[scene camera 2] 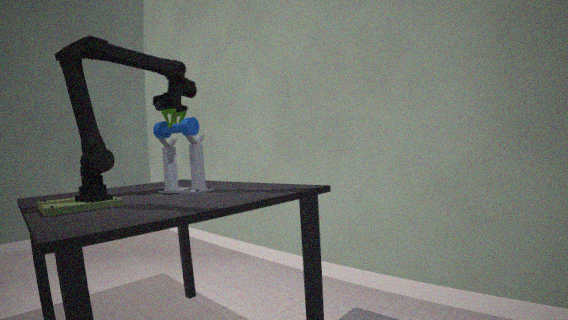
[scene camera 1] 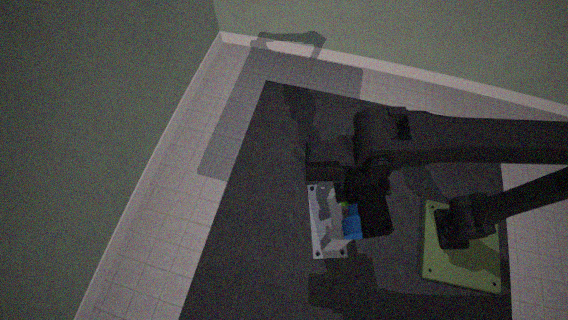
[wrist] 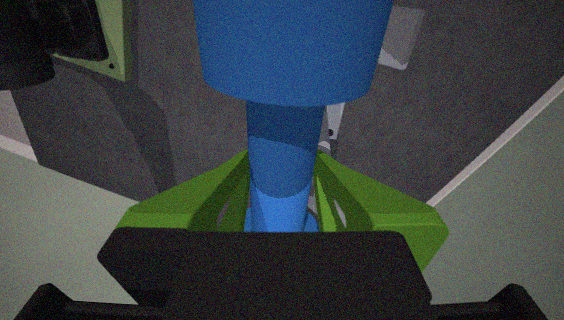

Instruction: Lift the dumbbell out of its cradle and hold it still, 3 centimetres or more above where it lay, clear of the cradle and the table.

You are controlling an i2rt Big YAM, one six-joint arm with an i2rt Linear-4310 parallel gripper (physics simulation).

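Frame: origin at the arm's base, x ahead, y left, z up, level; metres.
Where they show: gripper, fingertip midpoint: (scene camera 2: 173, 128) (wrist: 281, 159); arm's base at its link origin: (scene camera 2: 93, 200) (scene camera 1: 450, 229) (wrist: 74, 16).
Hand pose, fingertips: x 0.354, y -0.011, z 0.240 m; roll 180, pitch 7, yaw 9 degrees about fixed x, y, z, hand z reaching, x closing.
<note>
Each offset is from my fingertips to the top centre of the thing. Level surfaces: height alone.
The blue dumbbell {0.038 m up, 0.001 m ahead, 0.013 m right} (scene camera 1: 352, 222) (scene camera 2: 190, 126) (wrist: 295, 50) is held roughly level. My gripper (scene camera 2: 172, 124) (wrist: 281, 159) is shut on its handle, one green finger on each side. In the second scene view the dumbbell hangs a little above the V-shaped tops of the pale grey cradle {0.034 m down, 0.025 m ahead, 0.014 m right} (scene camera 1: 314, 220) (scene camera 2: 198, 167) (wrist: 335, 119), with a small gap showing. The cradle stands upright on the dark table {0.261 m down} (scene camera 1: 260, 175) (scene camera 2: 260, 192). In the first scene view the arm hides the fingertips and part of the dumbbell.
The arm's green base plate (scene camera 1: 432, 265) (scene camera 2: 55, 207) lies on the table, to the left of the cradle in the second scene view. The cradle's two tall posts stand right below the dumbbell. A wall (scene camera 2: 400, 125) rises behind the table.
</note>
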